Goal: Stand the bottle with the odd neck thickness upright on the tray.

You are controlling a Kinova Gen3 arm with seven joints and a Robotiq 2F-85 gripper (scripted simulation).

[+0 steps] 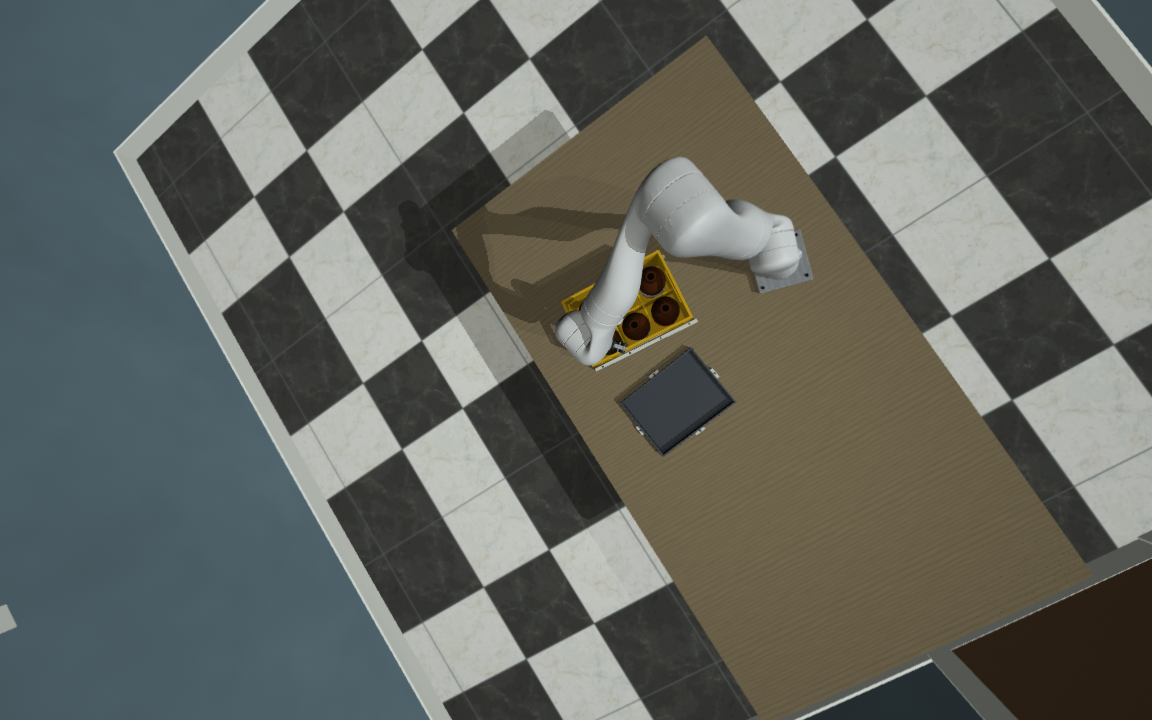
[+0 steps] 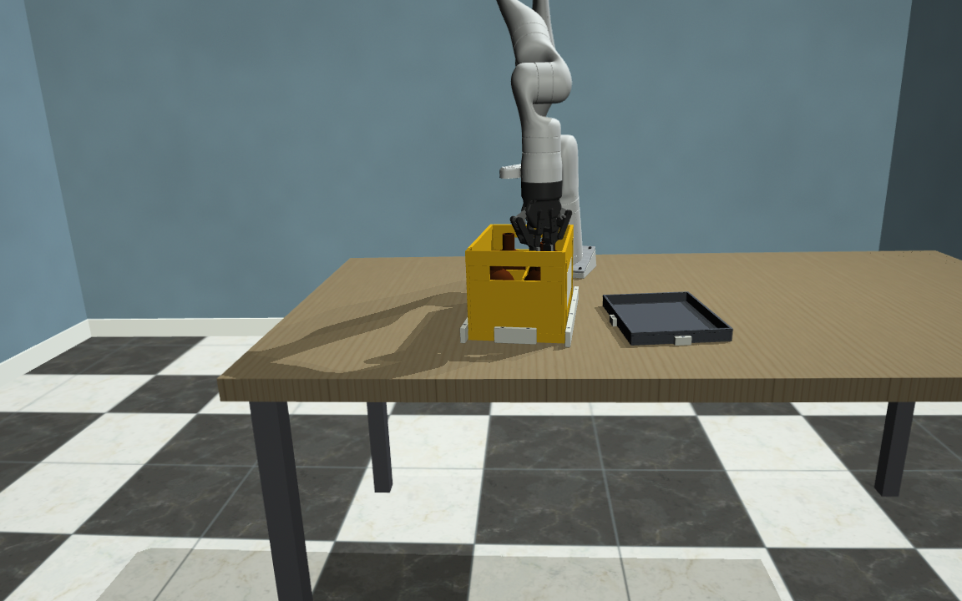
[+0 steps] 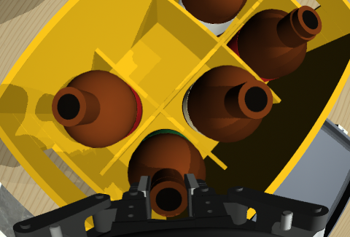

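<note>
Right now the yellow crate is 90 mm behind my hand, 70 mm below it and 20 mm to the right of it. Round my hand: brown bottle: 170 mm behind, 70 mm below, 50 mm to the left; then dark tray: 250 mm to the left, 140 mm below, 20 mm behind.
</note>
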